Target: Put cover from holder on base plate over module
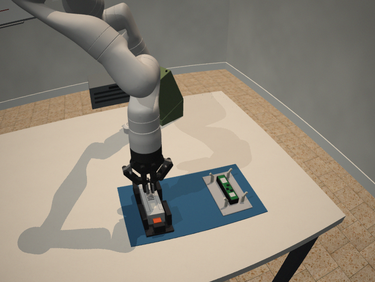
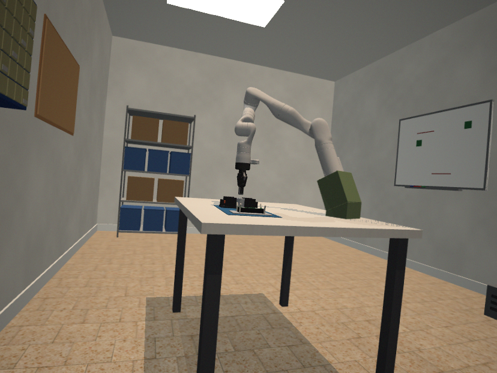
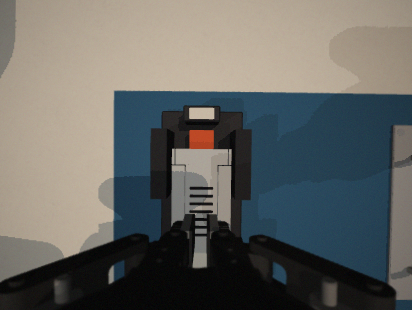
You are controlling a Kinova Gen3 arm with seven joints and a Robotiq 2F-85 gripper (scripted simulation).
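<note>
Now: hand 60 mm above the grey cover and 10 mm short of it.
</note>
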